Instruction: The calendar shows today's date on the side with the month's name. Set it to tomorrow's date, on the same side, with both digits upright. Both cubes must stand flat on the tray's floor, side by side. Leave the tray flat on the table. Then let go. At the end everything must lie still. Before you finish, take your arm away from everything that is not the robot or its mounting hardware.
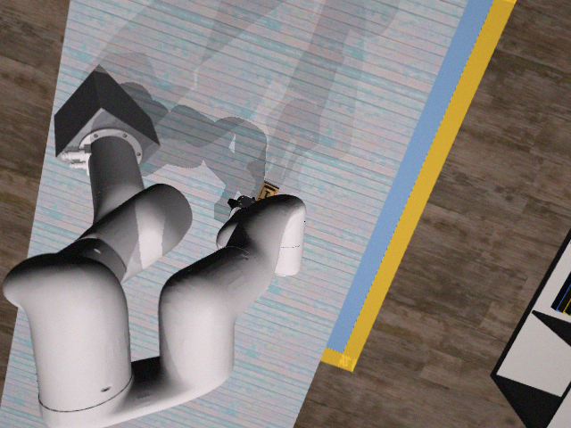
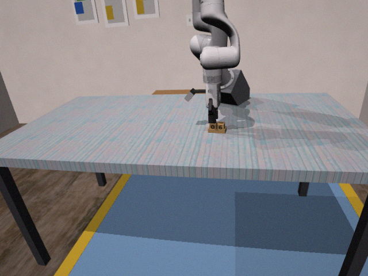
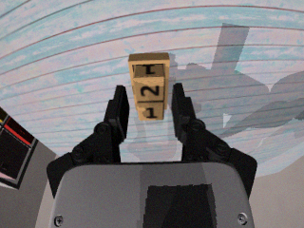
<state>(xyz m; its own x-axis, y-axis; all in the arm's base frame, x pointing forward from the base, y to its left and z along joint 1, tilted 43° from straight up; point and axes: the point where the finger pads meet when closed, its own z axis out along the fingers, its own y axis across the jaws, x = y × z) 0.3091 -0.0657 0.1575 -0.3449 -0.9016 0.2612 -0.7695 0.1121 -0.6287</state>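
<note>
My gripper is now 6 cm above the wooden calendar tray, 2 cm to the right of it and 1 cm short of it. From my hand the other things lie so: wooden digit cube (4 cm below, 3 cm to the left, 1 cm ahead).
</note>
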